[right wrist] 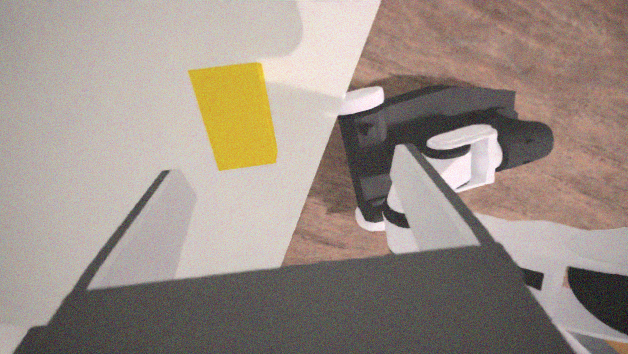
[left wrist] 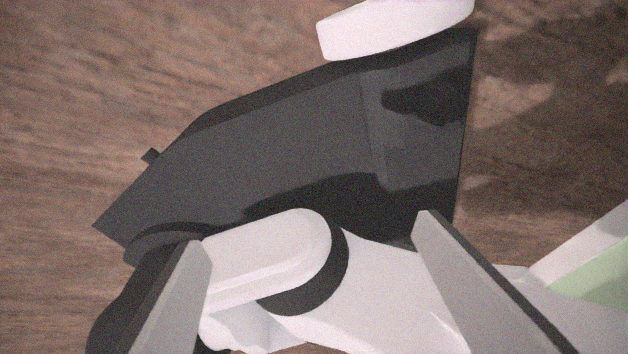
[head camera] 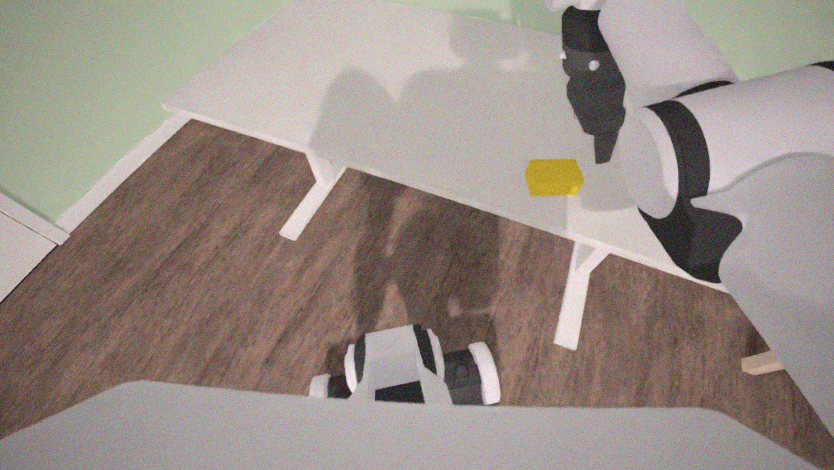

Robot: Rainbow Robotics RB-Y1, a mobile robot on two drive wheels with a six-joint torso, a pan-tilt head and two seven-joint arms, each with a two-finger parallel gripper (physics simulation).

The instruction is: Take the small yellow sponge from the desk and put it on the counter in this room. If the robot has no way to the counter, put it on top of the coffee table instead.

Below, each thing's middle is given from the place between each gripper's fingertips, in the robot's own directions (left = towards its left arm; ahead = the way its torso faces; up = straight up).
Now: right hand 16 cm above the yellow sponge (head camera: 545, 177) and 6 cm short of it.
My left gripper is now 57 cm short of the yellow sponge, 49 cm to the left of it and 35 cm below it.
